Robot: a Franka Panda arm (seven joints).
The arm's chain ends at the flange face. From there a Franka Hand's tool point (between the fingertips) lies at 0.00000 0.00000 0.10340 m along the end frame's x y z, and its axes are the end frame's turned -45 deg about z.
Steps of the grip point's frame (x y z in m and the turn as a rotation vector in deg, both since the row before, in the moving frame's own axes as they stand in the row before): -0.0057, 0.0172, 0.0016, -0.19, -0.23, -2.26; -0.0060, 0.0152, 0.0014, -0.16, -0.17, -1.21; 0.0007, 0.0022, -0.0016, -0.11, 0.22, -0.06; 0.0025, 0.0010, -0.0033, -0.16, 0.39, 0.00; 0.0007, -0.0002, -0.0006, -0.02, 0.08, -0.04; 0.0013, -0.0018, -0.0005, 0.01, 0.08, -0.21
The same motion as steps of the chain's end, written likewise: 0.0082, 0.0157, 0.0016, -0.30, -0.03, -2.26; 0.0065, 0.0146, 0.0014, -0.23, -0.01, -1.21; 0.0016, 0.0012, -0.0016, 0.08, 0.23, -0.06; 0.0018, -0.0008, -0.0033, 0.16, 0.39, 0.00; 0.0002, -0.0006, -0.0006, 0.04, 0.07, -0.04; -0.0004, -0.0021, -0.0005, 0.06, 0.05, -0.21
